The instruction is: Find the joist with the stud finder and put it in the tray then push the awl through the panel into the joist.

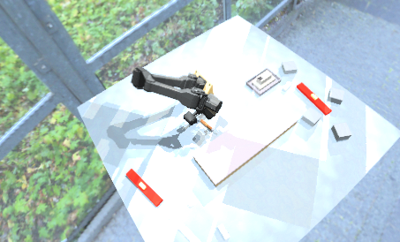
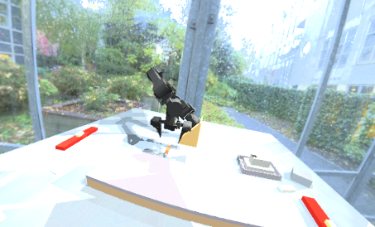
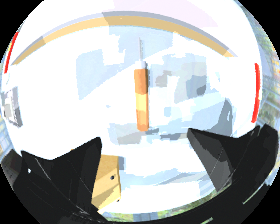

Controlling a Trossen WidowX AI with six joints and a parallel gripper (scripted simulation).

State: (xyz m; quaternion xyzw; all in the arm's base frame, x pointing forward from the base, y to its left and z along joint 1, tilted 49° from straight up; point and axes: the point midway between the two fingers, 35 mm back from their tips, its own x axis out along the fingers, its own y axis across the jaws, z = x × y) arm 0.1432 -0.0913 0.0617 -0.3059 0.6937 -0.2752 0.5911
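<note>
Right now my gripper tip is 60 mm short of the awl and 50 mm above it. The rest, counted from my gripper tip: tray: 420 mm to the left, 40 mm below, 20 mm ahead; then stud finder: 410 mm to the left, 20 mm ahead; then light: 390 mm to the left, 20 mm ahead, 10 mm above.
</note>
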